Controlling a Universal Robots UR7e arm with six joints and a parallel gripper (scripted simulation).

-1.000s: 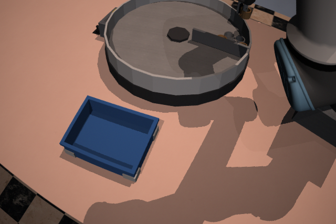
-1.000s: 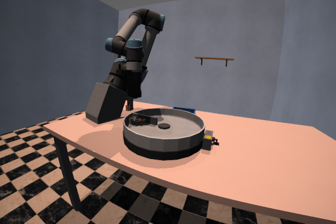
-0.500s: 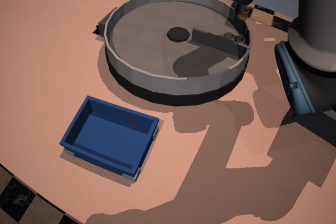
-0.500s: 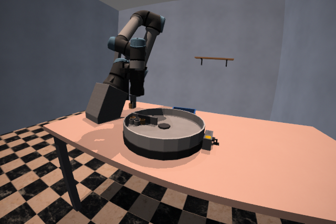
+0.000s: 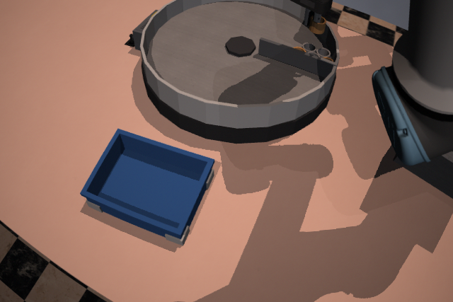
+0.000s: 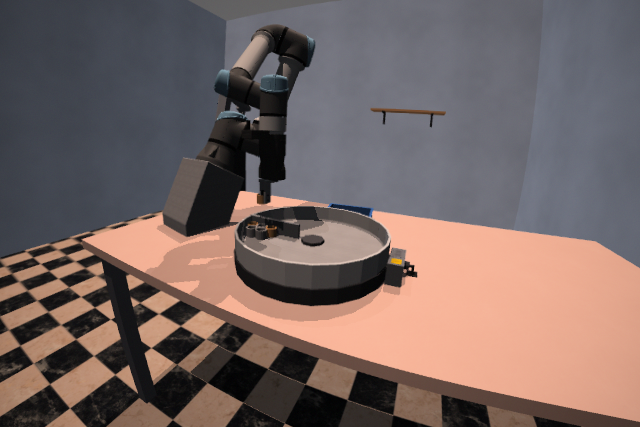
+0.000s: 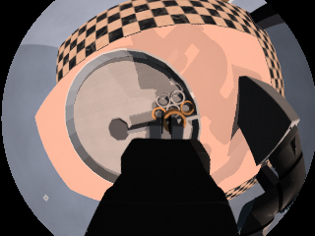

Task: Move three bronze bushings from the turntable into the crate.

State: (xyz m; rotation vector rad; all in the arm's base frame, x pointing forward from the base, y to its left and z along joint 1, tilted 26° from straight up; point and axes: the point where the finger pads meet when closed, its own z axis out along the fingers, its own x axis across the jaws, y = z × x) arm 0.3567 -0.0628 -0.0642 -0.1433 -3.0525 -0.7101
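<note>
Now: the blue crate 41 cm to the left of my hand, 15 cm below it and 8 cm ahead of it. Round my hand: grey turntable (13 cm ahead, 12 cm below, 5 cm to the left).
</note>
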